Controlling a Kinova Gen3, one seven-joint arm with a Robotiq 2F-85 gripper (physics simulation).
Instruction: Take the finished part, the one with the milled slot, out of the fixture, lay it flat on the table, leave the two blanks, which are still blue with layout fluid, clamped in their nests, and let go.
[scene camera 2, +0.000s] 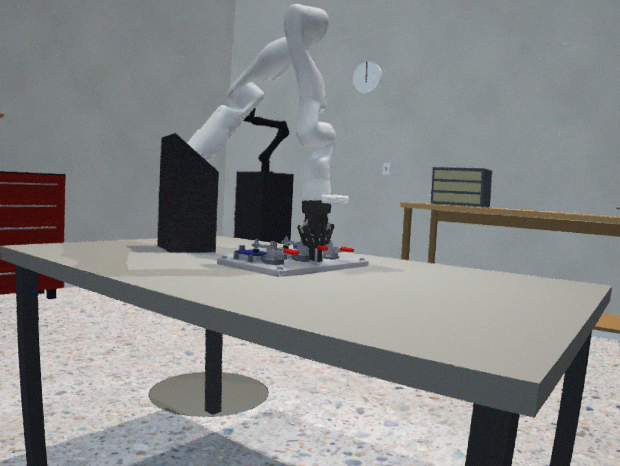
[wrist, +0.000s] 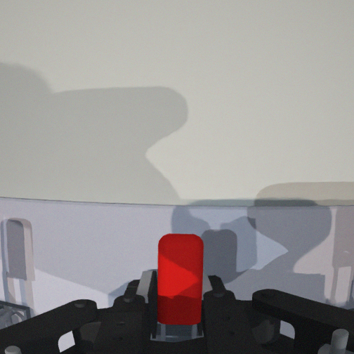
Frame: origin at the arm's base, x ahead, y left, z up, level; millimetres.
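Seen in the pictures: gripper, between the fingertips: (scene camera 2: 316, 262); arm's base, origin of its link: (scene camera 2: 193, 159).
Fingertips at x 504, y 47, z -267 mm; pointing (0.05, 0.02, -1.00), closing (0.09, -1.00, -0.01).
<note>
Pixels of each thing's top centre, then the offset from my fingertips to it. "pt": a spot on its surface instead. Level surfaces: height alone.
- fixture plate, centre of its top: (scene camera 2: 295, 259) dx -74, dy -3, dz -2 mm
- red clamp handle, a spot on its surface: (scene camera 2: 322, 248) pt dx +27, dy -10, dz +39 mm
- blue blank, centre of its top: (scene camera 2: 253, 251) dx -120, dy -113, dz +19 mm
- table, height of its surface: dz -17 mm
My gripper (scene camera 2: 315, 256) (wrist: 174, 285) points straight down over the fixture plate (scene camera 2: 295, 270) (wrist: 75, 240). Its fingers are close together, shut on a red clamp handle (scene camera 2: 322, 248) (wrist: 180, 275), with one finger along each side of it. Two more red clamp handles show in the scene view, one to the left (scene camera 2: 291, 251) and one to the right (scene camera 2: 346, 249). A blue blank (scene camera 2: 250, 252) sits at the left of the plate, among grey clamps. The finished part with the milled slot cannot be made out; clamps and fingers hide much of the plate's middle.
The plate lies on the table (scene camera 2: 350, 310) (wrist: 275, 100). The black arm pedestal (scene camera 2: 187, 200) stands behind it to the left. Grey toggle clamps (scene camera 2: 273, 253) rise from the plate close around the gripper. A wooden bench (scene camera 2: 526, 213) stands at the right back.
</note>
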